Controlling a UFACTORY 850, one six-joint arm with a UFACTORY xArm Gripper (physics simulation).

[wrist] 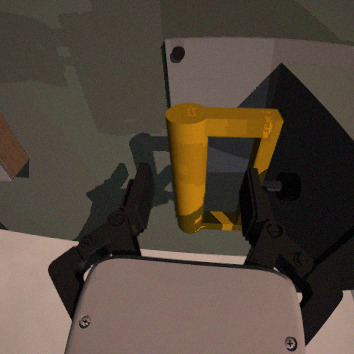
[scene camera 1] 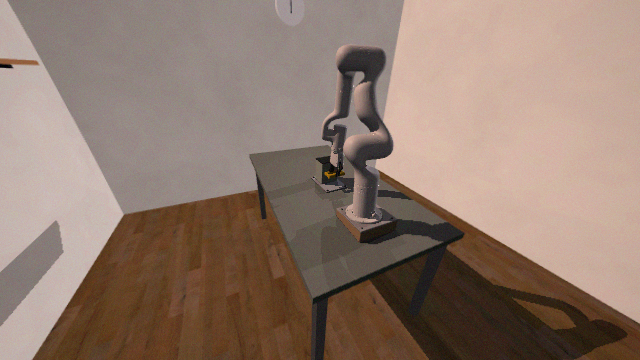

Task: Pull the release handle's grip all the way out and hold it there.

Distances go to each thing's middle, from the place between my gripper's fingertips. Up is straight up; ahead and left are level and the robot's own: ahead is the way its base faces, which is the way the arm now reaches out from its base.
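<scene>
Light base plate (wrist: pixel 215 71): 90 mm ahead of my hand, 20 mm to the right of it, 110 mm below it.
</scene>
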